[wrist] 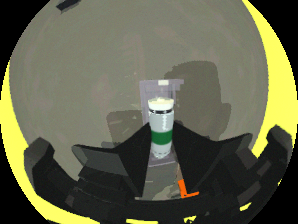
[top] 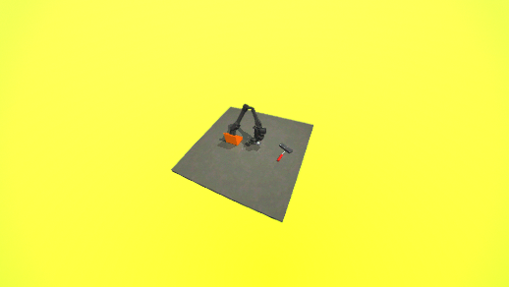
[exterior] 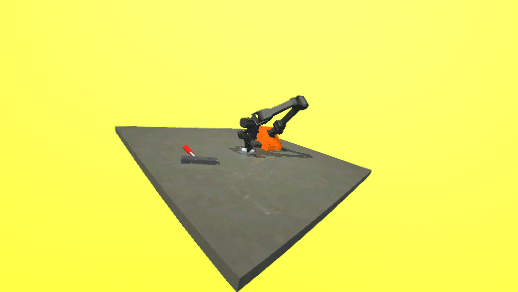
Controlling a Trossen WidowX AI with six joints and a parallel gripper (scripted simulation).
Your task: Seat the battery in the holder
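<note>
Right now my gripper tip is 10 mm below the battery.
</note>
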